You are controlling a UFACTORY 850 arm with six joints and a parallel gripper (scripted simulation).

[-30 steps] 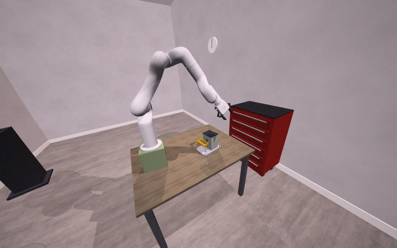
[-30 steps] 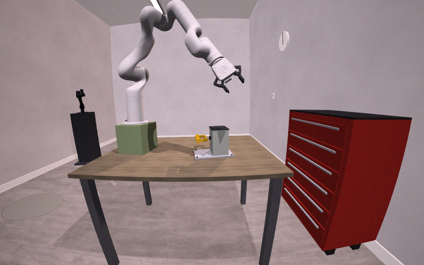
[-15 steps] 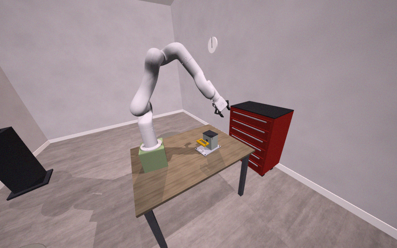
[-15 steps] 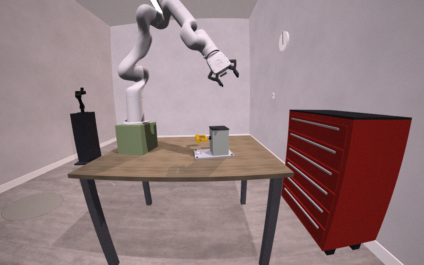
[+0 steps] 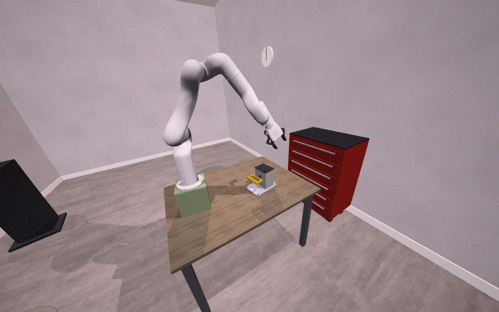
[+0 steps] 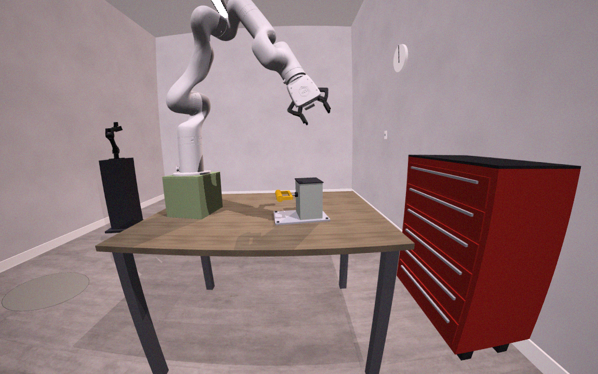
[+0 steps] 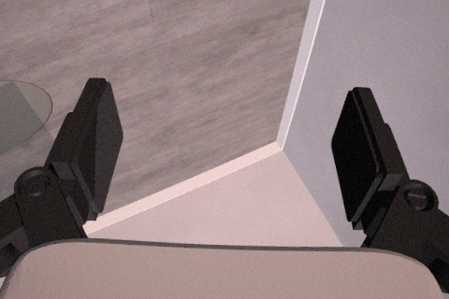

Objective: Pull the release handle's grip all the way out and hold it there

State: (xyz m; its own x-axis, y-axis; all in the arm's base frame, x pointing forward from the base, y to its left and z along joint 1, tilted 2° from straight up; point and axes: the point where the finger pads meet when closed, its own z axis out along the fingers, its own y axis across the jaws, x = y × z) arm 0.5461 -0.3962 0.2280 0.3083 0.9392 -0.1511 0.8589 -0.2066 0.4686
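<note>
My gripper is now 430 mm above the base plate, 170 mm to the right of it and 30 mm past it.
</note>
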